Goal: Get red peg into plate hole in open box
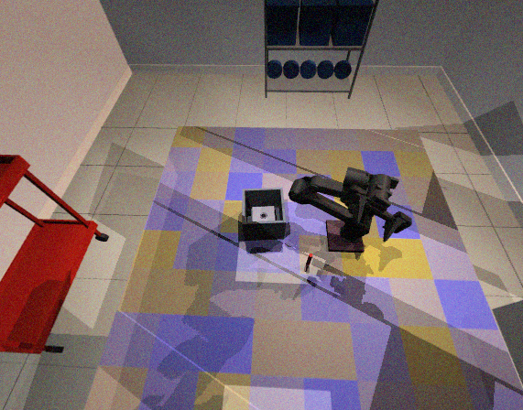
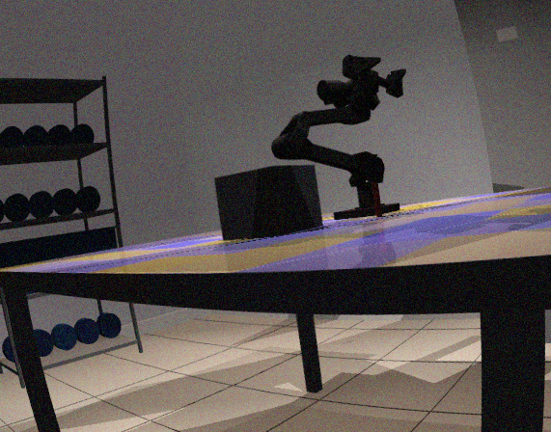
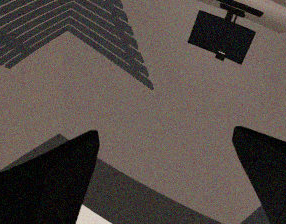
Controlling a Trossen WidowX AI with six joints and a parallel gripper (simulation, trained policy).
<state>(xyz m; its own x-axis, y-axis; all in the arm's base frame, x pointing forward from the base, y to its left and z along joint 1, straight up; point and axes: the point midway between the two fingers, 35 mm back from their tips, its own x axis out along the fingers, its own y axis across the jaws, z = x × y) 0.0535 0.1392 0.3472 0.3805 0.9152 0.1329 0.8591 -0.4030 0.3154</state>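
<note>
Right now my gripper tip is 33 cm above the red peg, 11 cm short of it and 6 cm to the left of it. Also, from my gripper tip: light plate: 32 cm below, 28 cm ahead, 24 cm to the right.
</note>
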